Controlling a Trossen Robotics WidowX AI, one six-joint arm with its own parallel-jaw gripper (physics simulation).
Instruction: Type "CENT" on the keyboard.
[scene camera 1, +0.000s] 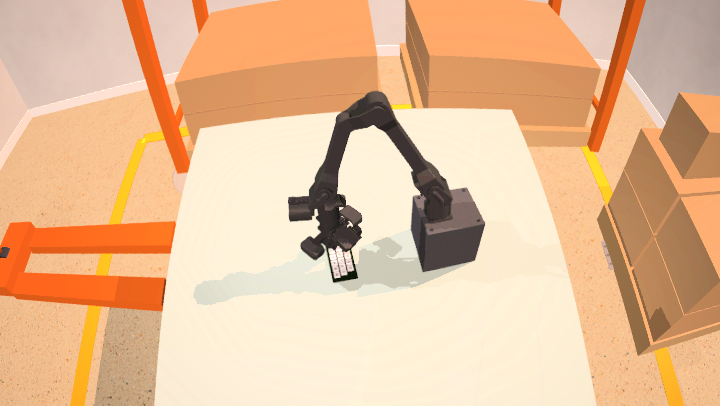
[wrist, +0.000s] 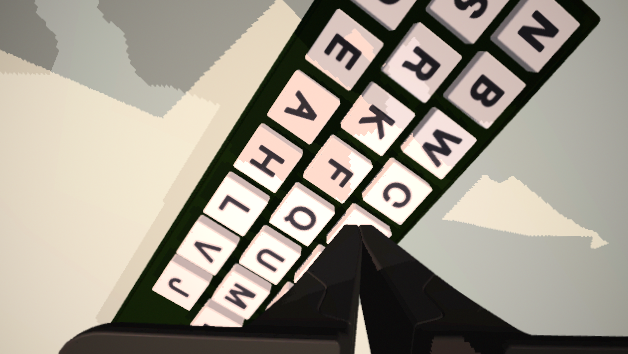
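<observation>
My gripper (scene camera 1: 334, 249) is visible, and the wrist view shows my gripper (wrist: 357, 238) as well. A keyboard (scene camera 1: 341, 270) is also visible.
</observation>
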